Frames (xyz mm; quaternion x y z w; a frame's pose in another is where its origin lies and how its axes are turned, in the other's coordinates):
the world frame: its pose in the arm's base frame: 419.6 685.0 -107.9 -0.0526 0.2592 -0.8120 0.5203
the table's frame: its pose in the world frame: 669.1 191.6 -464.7 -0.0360 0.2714 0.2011 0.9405
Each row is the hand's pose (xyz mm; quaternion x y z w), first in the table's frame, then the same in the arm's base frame.
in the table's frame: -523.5 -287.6 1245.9 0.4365 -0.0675 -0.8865 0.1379
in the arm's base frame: 239.9 -486.3 464.4 0.1399 0.0893 0.8053 0.5691
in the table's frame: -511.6 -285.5 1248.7 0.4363 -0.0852 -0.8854 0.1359
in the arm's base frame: 239.6 -495.5 456.2 0.1517 0.1005 0.8069 0.5620
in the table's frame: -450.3 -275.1 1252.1 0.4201 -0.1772 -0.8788 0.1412
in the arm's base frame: 235.3 -534.5 407.8 0.2183 0.1423 0.8184 0.5121
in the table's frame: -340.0 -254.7 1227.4 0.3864 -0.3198 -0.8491 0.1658
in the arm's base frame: 222.3 -579.9 303.1 0.3149 0.1983 0.8324 0.4107
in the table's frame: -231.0 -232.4 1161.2 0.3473 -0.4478 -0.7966 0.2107
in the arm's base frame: 202.3 -591.2 175.7 0.3911 0.2383 0.8412 0.2874
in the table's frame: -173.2 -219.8 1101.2 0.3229 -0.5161 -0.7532 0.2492
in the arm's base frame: 186.8 -577.2 94.1 0.4243 0.2542 0.8452 0.2022
